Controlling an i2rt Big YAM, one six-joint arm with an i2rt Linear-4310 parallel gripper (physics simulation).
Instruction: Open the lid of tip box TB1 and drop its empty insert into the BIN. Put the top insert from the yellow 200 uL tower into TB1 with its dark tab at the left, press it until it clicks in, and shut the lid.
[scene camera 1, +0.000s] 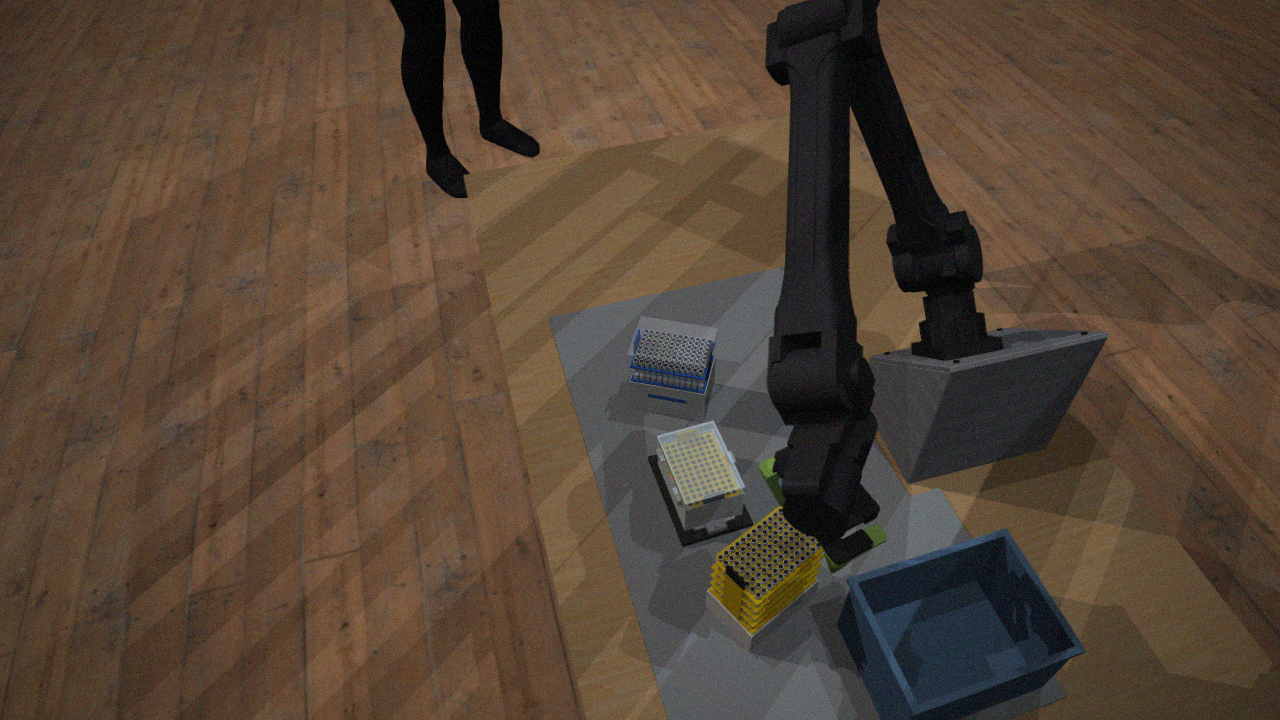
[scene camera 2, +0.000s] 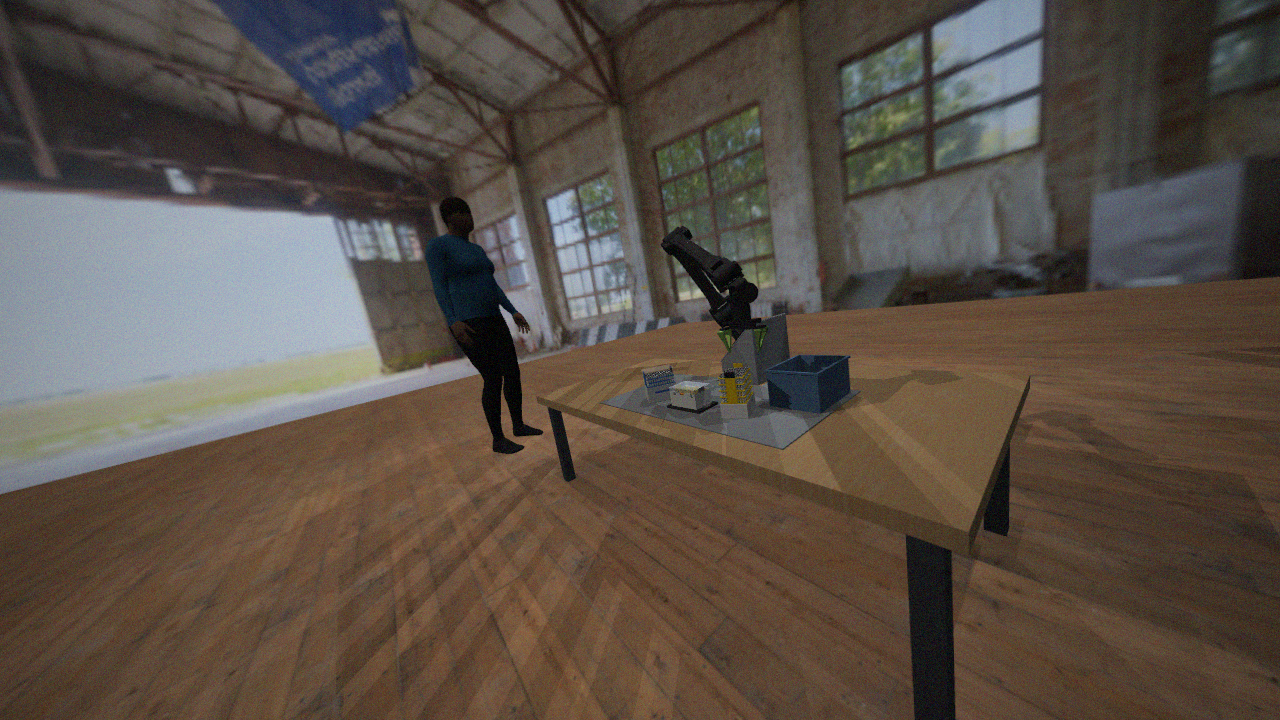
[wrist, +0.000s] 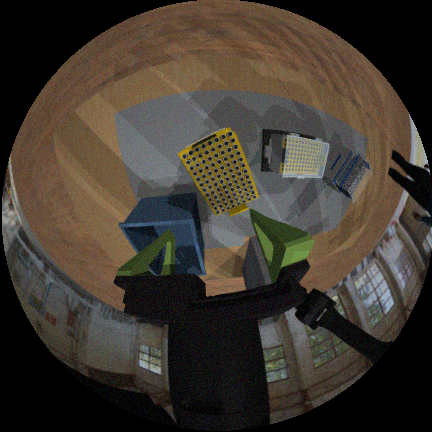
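Observation:
TB1 (scene camera 1: 700, 474) (scene camera 2: 690, 396) (wrist: 304, 156) stands on a dark base, its clear lid apparently shut; a pale yellow gridded insert shows through the lid. The yellow tower (scene camera 1: 771, 559) (scene camera 2: 735, 391) (wrist: 220, 172) is a stack of several inserts on a white base. A dark tab (scene camera 1: 734, 577) (wrist: 204, 142) shows at one short end of its top. The blue BIN (scene camera 1: 863, 646) (scene camera 2: 796, 386) (wrist: 165, 207) stands beside the tower. My gripper (scene camera 1: 810, 514) (scene camera 2: 742, 343) (wrist: 208, 223) is open and empty, above the table on the pedestal side of the tower. The arm hides part of this area in scene camera 1.
A box with blue racks (scene camera 1: 673, 358) (scene camera 2: 657, 383) (wrist: 352, 175) stands beyond TB1 on the grey mat (scene camera 1: 617, 456). The arm's grey pedestal (scene camera 1: 989, 402) (scene camera 2: 776, 351) (wrist: 254, 267) stands behind the mat. A person (scene camera 2: 469, 286) stands off the table's far left end.

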